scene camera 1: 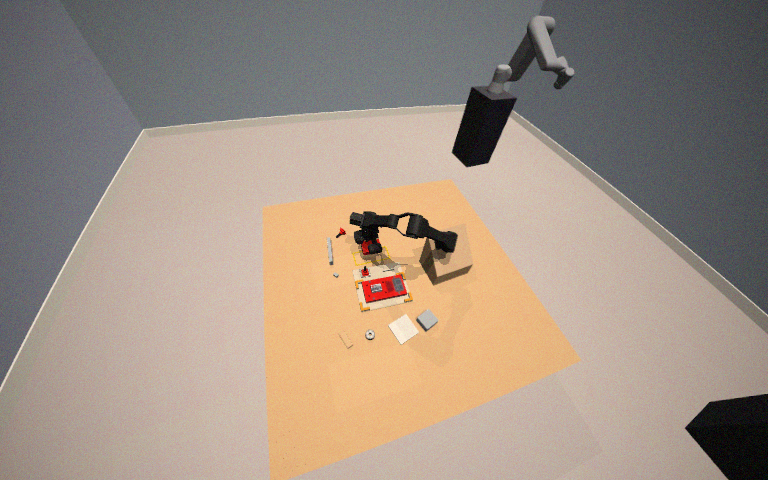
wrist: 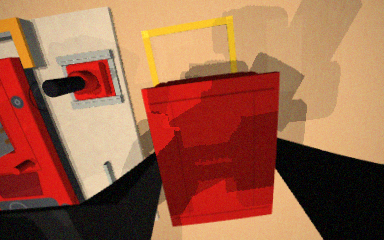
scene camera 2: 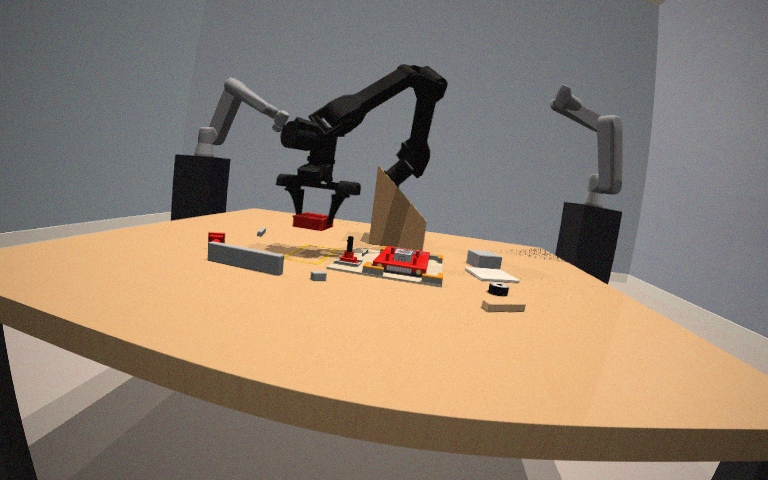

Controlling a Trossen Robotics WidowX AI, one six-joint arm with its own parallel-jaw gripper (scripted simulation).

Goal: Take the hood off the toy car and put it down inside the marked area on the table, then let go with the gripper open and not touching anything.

my gripper: holds a hood (wrist: 215,137)
